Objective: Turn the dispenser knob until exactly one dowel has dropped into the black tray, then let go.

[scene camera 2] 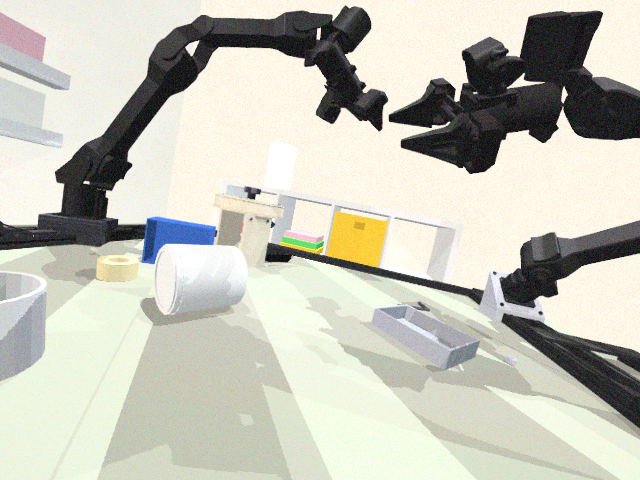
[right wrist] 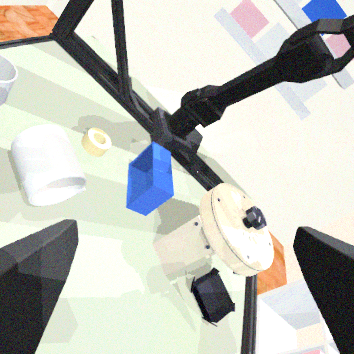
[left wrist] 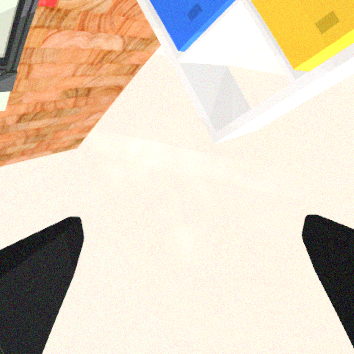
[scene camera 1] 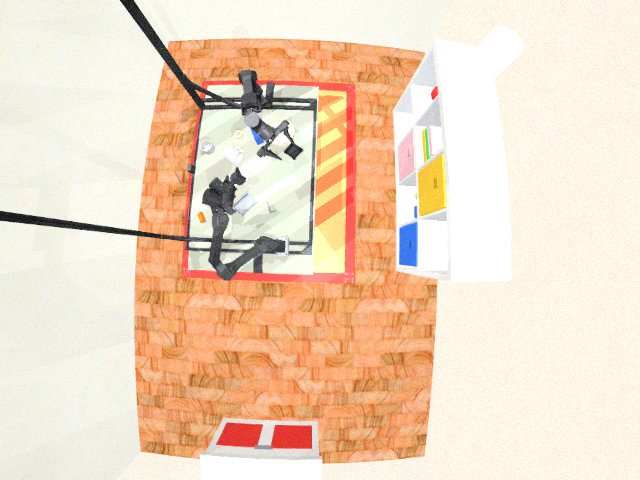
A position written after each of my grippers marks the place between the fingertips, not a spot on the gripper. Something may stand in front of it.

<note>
My left gripper (scene camera 2: 370,125) is open, with nothing in its grasp. My right gripper (scene camera 2: 393,130) is open and holds nothing. Also in view: a grey tray (scene camera 2: 445,346). On the table rests a white cylinder (scene camera 2: 187,278).
The white cylinder shows as well in the right wrist view (right wrist: 48,168). My left gripper is seen too in the left wrist view (left wrist: 193,226). My right gripper also shows in the right wrist view (right wrist: 188,234). The left wrist view misses the white cylinder: it is out of frame. The right wrist view misses the grey tray: it is out of frame.
</note>
